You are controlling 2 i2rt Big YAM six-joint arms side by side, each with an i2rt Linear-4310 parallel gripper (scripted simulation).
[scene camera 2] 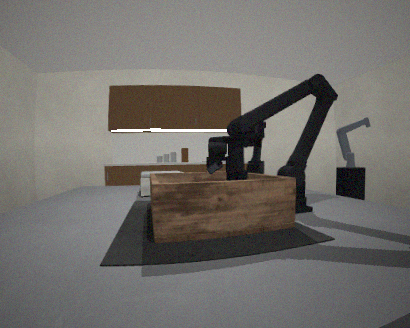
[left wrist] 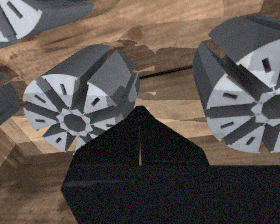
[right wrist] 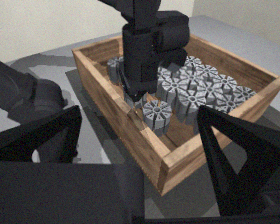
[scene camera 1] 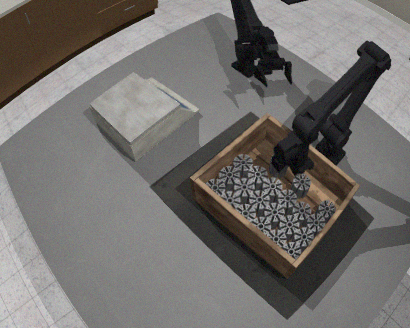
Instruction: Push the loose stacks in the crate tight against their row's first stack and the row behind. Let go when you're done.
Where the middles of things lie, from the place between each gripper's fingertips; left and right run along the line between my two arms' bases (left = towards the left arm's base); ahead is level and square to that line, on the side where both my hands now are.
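The wooden crate (scene camera 2: 188, 206) is 10 mm below my left hand, 20 mm to the left of it and 100 mm ahead of it. I also have in sight the pale grey box (scene camera 1: 136, 109), which is 590 mm to the right of my left hand, 330 mm ahead of it and 10 mm above it.
Measured from my right hand, the wooden crate is 19 cm ahead, 26 cm to the left and 22 cm below, whereas the pale grey box is 20 cm below that same hand, 35 cm to the right of it and 41 cm ahead of it.
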